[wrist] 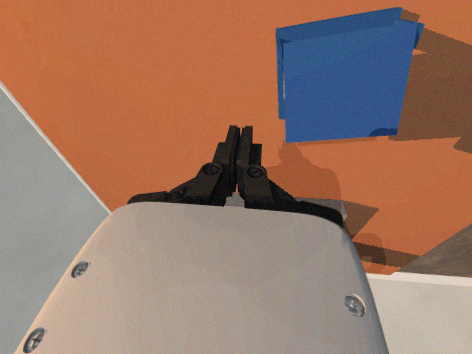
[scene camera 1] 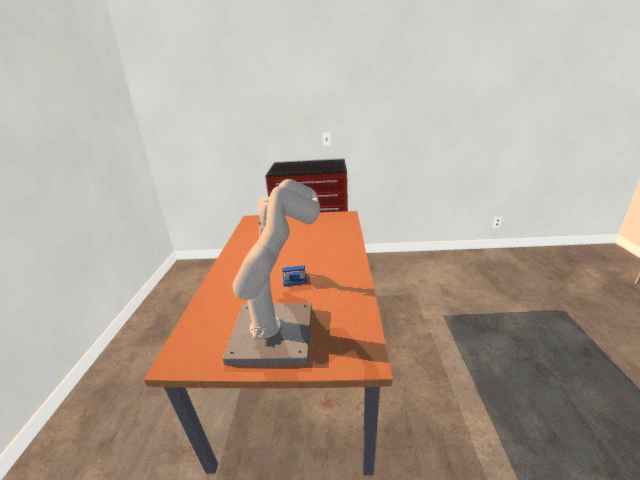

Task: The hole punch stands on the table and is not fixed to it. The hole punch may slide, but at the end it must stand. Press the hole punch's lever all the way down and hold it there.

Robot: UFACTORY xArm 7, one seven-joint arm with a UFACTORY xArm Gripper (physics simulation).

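Places are measured from the arm's base along level axes (x right, y ahead, z up), in centimetres.
Pixels of known places: gripper, fingertip midpoint: [wrist: 241, 142]; arm's base at its link origin: [scene camera 1: 265, 327].
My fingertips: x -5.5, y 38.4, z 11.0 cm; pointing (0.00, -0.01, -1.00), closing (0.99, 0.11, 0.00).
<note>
Ahead of a thing's pixels: the offset from my fingertips to its top centre. Level surfaces: height alone.
The blue hole punch @[dx +8.9, dy +2.0, dz -6.1 cm] [scene camera 1: 294, 275] [wrist: 345, 85] stands on the orange table @[dz -14.6 cm] [scene camera 1: 330, 242] [wrist: 150, 75], a little beyond the robot's base in the scene view. Its broad blue lever @[dx +8.9, dy +2.0, dz -6.1 cm] [wrist: 345, 95] faces the wrist camera and hides most of the parts beneath it; how far it is pressed cannot be told. My gripper [wrist: 241, 142] is shut and empty. In the wrist view its fingertips are left of the hole punch and apart from it. In the scene view the fingers are mostly hidden by the arm.
The grey base plate [scene camera 1: 240, 343] with the arm's foot is at the table's near end. A red drawer cabinet [scene camera 1: 333, 184] with a black top stands beyond the far table edge. A dark mat [scene camera 1: 542, 361] lies on the floor at the right.
</note>
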